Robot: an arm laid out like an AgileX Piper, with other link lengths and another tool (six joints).
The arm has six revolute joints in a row. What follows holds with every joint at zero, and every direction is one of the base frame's.
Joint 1 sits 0.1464 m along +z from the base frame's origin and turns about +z.
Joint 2 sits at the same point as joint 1 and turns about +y.
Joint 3 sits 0.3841 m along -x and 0.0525 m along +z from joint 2 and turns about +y.
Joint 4 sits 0.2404 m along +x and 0.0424 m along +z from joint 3 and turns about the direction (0.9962, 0, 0.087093).
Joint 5 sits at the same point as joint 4 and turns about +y.
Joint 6 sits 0.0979 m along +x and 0.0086 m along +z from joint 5 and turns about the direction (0.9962, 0, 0.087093).
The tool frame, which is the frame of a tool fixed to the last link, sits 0.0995 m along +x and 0.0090 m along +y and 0.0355 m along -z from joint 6; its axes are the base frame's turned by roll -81.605, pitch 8.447 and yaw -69.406 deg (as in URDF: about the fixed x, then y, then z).
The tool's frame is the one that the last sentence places.
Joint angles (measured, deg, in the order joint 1, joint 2, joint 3, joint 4, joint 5, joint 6), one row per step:
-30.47 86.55 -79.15 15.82 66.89 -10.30
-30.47 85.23 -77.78 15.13 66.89 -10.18
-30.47 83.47 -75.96 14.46 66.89 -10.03
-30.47 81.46 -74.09 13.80 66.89 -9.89
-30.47 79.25 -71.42 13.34 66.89 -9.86
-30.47 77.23 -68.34 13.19 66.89 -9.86
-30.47 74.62 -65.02 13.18 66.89 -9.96
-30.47 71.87 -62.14 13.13 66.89 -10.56
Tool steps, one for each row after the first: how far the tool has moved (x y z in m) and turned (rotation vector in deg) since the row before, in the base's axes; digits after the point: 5 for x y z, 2 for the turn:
-0.00895 0.00273 -0.00028 -0.52 0.40 -0.08
-0.01150 0.00433 -0.00041 -0.48 0.39 -0.11
-0.01241 0.00489 0.00018 -0.58 0.22 -0.10
-0.01492 0.00703 -0.00303 -0.15 0.63 -0.01
-0.01497 0.00823 -0.00602 0.41 0.99 0.01
-0.01721 0.01000 -0.00524 0.31 0.62 0.09
-0.01655 0.00901 -0.00365 -0.21 0.13 0.56

